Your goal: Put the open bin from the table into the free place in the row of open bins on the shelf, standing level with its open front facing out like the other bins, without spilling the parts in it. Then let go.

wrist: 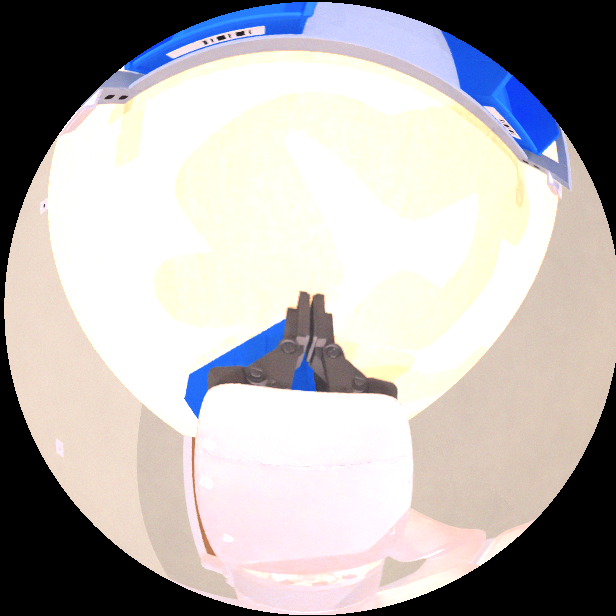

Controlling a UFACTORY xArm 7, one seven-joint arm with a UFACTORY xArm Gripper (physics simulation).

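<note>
My gripper (310, 301) sits at the centre of the wrist view, its two dark fingers pressed together with nothing visible between the tips. A piece of a blue bin (235, 364) shows just behind the finger links at lower left, and a blue sliver shows between the links. The gripper body hides most of it, so its parts cannot be seen. The shelf edge (367, 54) arcs across the top. One blue bin (229, 22) with a white label stands on it at the left and another (517, 103) at the right. A pale gap (373, 25) lies between them.
The table top (298, 201) below the gripper is washed out to a bright pale yellow. A beige floor (517, 373) surrounds it on both sides. The arm's white wrist housing (304, 476) fills the lower middle of the view.
</note>
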